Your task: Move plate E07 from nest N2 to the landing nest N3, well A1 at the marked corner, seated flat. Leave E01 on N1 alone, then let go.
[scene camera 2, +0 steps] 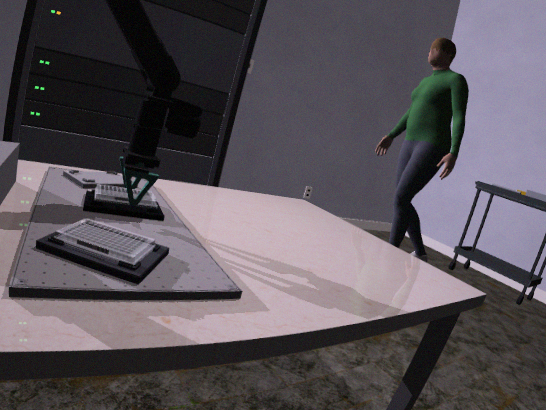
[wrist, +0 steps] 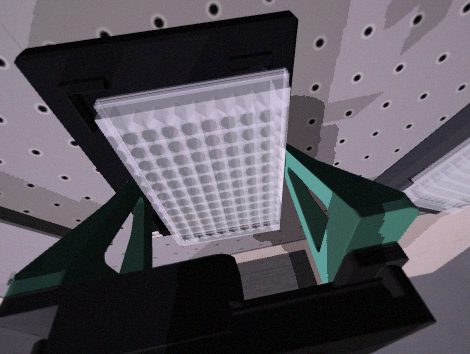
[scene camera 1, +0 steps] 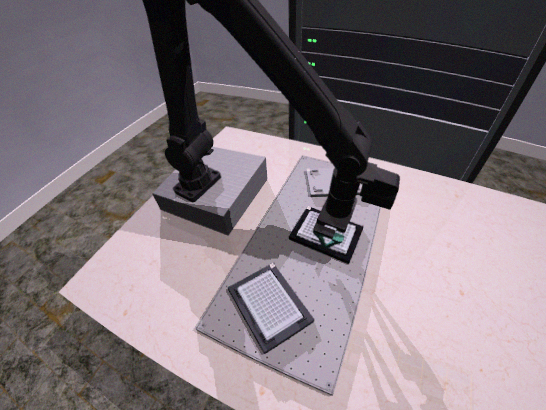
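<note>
My gripper [scene camera 1: 328,237] [scene camera 2: 135,194] [wrist: 212,165] has green fingers and is shut on the long sides of plate E07 [scene camera 1: 304,227] [scene camera 2: 109,193] [wrist: 205,159], a clear multi-well plate. The plate is low over or on the black nest [scene camera 1: 348,255] [scene camera 2: 122,211] [wrist: 151,57] in the middle of the perforated board [scene camera 1: 317,353] [scene camera 2: 44,273] [wrist: 380,46]. In the wrist view the plate looks slightly turned against the nest and overhangs its near edge. I cannot tell if it is seated. Plate E01 [scene camera 1: 270,303] [scene camera 2: 105,240] [wrist: 445,182] lies in its black nest N1 [scene camera 1: 264,342] [scene camera 2: 131,271] at the board's near end.
A low grey nest [scene camera 1: 316,181] [scene camera 2: 81,177] lies at the board's far end, behind the arm. The arm's grey base block [scene camera 1: 238,176] stands left of the board. A dark server rack [scene camera 1: 419,88] stands behind the table. A person [scene camera 2: 434,132] and a cart [scene camera 2: 498,260] are off to the side.
</note>
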